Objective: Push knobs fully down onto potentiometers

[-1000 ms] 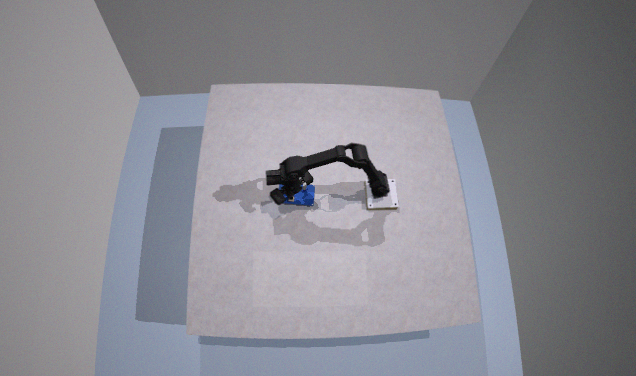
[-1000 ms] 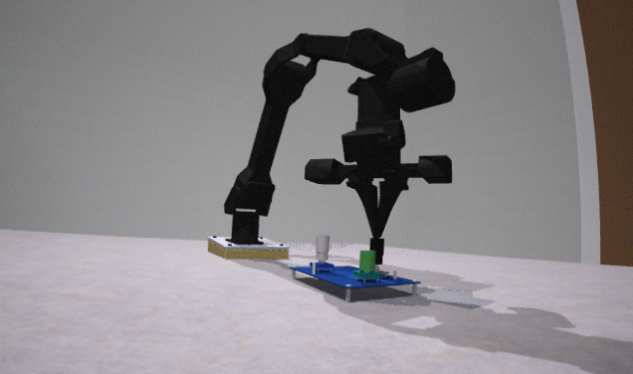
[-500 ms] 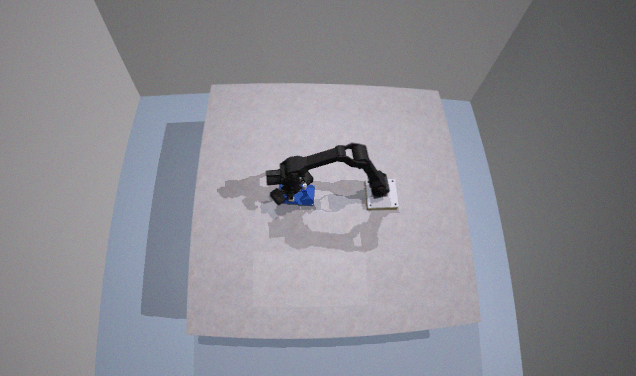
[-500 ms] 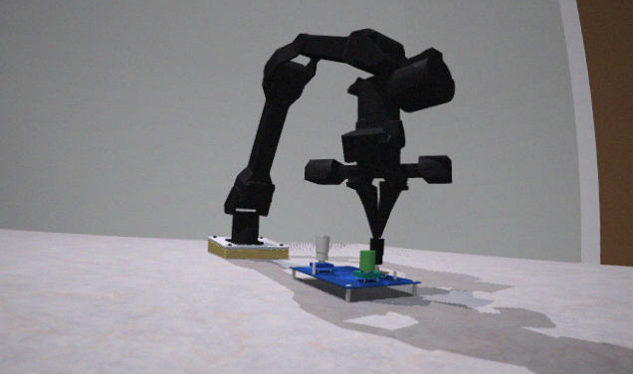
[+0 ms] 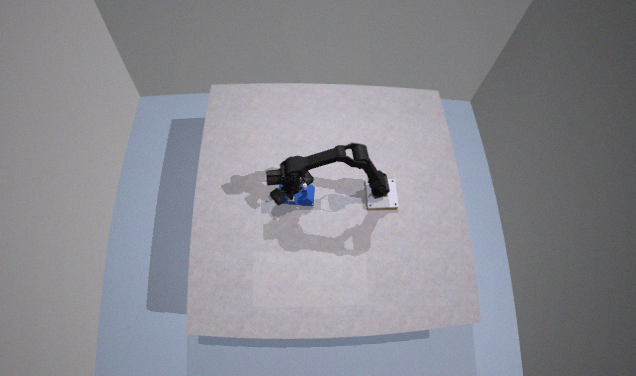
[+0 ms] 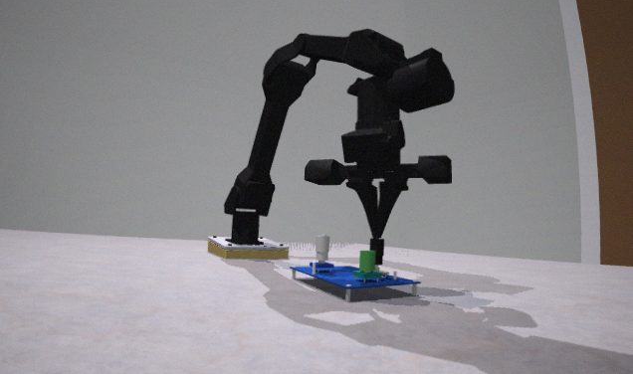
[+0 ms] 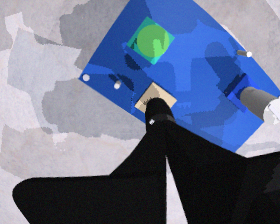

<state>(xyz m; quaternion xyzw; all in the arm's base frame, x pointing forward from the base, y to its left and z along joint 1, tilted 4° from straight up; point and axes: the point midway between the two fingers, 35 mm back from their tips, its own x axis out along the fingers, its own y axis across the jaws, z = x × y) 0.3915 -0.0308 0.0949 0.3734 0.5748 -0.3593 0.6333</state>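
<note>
My gripper tip is 6 cm past the potentiometer knob, 4 cm to the left of it and 1 cm above it.
</note>
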